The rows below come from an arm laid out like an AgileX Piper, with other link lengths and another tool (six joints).
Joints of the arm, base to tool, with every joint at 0 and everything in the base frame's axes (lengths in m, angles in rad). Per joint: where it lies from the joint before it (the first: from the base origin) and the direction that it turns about. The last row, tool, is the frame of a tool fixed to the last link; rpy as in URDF.
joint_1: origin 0 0 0.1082 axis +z
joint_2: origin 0 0 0 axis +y
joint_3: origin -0.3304 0 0.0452 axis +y
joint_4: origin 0.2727 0 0.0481 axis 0.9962 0 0.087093
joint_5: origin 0 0 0 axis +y
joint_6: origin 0.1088 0 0.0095 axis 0.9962 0 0.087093
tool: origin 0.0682 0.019 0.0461 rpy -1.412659 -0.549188 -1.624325
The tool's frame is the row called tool.
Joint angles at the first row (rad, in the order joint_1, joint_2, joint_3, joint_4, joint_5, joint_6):
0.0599, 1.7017, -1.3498, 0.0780, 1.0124, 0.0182
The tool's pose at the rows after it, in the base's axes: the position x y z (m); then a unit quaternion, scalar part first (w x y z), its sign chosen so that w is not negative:
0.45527 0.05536 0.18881 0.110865 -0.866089 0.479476 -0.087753
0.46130 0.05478 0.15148 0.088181 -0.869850 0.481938 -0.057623
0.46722 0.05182 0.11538 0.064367 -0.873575 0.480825 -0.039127
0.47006 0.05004 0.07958 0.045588 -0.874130 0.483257 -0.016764
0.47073 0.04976 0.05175 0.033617 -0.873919 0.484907 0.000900
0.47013 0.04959 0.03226 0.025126 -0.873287 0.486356 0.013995
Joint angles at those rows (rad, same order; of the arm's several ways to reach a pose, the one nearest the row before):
0.0586, 1.7714, -1.3498, 0.0780, 1.0186, 0.0182
0.0586, 1.8529, -1.3498, 0.0713, 1.0128, 0.0182
0.0586, 1.9320, -1.3498, 0.0481, 0.9902, 0.0212
0.0576, 2.0097, -1.3498, 0.0392, 0.9703, 0.0263
0.0576, 2.0701, -1.3498, 0.0380, 0.9526, 0.0283
0.0576, 2.1126, -1.3506, 0.0380, 0.9422, 0.0302

